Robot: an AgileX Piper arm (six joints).
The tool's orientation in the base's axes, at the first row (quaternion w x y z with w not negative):
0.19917, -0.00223, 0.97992, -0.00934
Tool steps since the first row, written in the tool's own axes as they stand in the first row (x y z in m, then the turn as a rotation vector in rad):
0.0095, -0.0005, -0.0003, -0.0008, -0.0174, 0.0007
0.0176, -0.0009, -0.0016, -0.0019, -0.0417, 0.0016
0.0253, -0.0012, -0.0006, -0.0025, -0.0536, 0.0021
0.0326, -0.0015, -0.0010, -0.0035, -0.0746, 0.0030
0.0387, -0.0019, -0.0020, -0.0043, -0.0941, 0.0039
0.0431, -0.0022, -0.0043, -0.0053, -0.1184, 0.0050
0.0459, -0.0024, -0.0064, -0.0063, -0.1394, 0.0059
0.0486, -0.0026, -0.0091, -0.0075, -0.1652, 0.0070
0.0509, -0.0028, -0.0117, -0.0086, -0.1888, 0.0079
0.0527, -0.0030, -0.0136, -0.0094, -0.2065, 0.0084
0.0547, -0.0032, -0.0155, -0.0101, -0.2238, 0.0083
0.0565, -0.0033, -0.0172, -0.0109, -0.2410, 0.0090
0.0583, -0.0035, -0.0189, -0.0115, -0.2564, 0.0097
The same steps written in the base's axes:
-0.0089, -0.0006, -0.0034, 0.0010, -0.0174, 0.0000
-0.0168, -0.0010, -0.0054, 0.0024, -0.0417, 0.0001
-0.0235, -0.0014, -0.0093, 0.0032, -0.0536, 0.0001
-0.0304, -0.0017, -0.0118, 0.0044, -0.0746, 0.0000
-0.0364, -0.0022, -0.0132, 0.0055, -0.0941, -0.0001
-0.0414, -0.0025, -0.0128, 0.0069, -0.1184, -0.0003
-0.0448, -0.0027, -0.0120, 0.0082, -0.1394, -0.0003
-0.0483, -0.0028, -0.0105, 0.0097, -0.1652, -0.0003
-0.0514, -0.0030, -0.0090, 0.0111, -0.1888, -0.0003
-0.0538, -0.0032, -0.0080, 0.0121, -0.2065, -0.0001
-0.0564, -0.0034, -0.0070, 0.0127, -0.2238, 0.0006
-0.0587, -0.0035, -0.0062, 0.0137, -0.2410, 0.0006
-0.0611, -0.0036, -0.0053, 0.0145, -0.2564, 0.0005

